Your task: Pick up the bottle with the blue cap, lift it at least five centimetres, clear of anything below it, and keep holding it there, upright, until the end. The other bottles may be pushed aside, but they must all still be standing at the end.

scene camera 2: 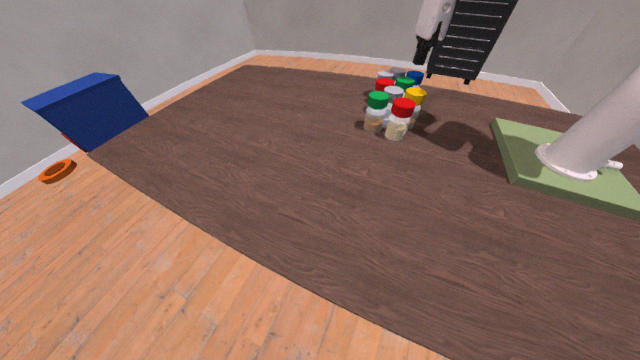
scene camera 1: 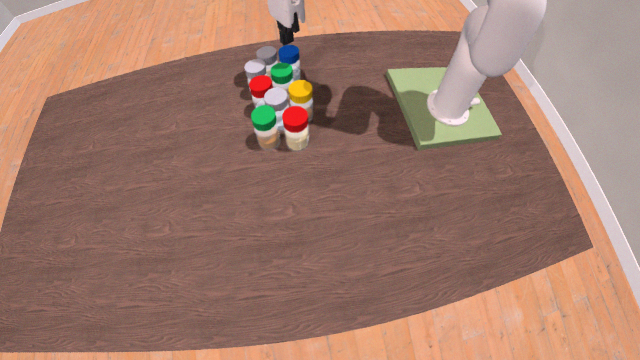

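Seen in the pictures: gripper, fingertip midpoint: (scene camera 2: 417, 64) (scene camera 1: 286, 42); arm's base, link origin: (scene camera 2: 562, 162) (scene camera 1: 447, 108).
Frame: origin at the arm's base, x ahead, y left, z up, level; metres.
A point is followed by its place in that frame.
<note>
The bottle with the blue cap (scene camera 1: 289, 56) @[y -0.214, x 0.387, z 0.080 m] (scene camera 2: 414, 78) @[y -0.212, x 0.387, z 0.072 m] stands upright at the back right of a tight group of bottles; its lower part is partly hidden by the bottles in front. My gripper (scene camera 1: 286, 40) @[y -0.244, x 0.385, z 0.106 m] (scene camera 2: 418, 59) @[y -0.244, x 0.385, z 0.106 m] is shut and empty. Its fingertips are above the blue cap, with a gap between them in the scene camera 2 view. A green-capped bottle (scene camera 1: 281, 75) @[y -0.149, x 0.422, z 0.079 m] (scene camera 2: 404, 84) @[y -0.143, x 0.419, z 0.076 m] stands just in front of the blue-capped one, and a grey-capped bottle (scene camera 1: 266, 55) @[y -0.240, x 0.443, z 0.080 m] (scene camera 2: 397, 73) @[y -0.228, x 0.442, z 0.077 m] stands to its left. The bottles all look upright.
Nearer the front stand a yellow-capped bottle (scene camera 1: 300, 92) @[y -0.078, x 0.393, z 0.080 m], a red-capped bottle (scene camera 1: 296, 120) @[y -0.001, x 0.421, z 0.079 m] and a green-capped bottle (scene camera 1: 264, 119) @[y -0.025, x 0.486, z 0.080 m]. The arm's green base plate (scene camera 1: 435, 135) @[y 0.074, x 0.086, z 0.001 m] (scene camera 2: 515, 155) @[y 0.010, x 0.119, z 0.001 m] lies to the right on the dark table top (scene camera 1: 200, 225) @[y 0.130, x 0.690, z -0.025 m]. A blue object (scene camera 2: 100, 110) shows beyond the table's left edge.
</note>
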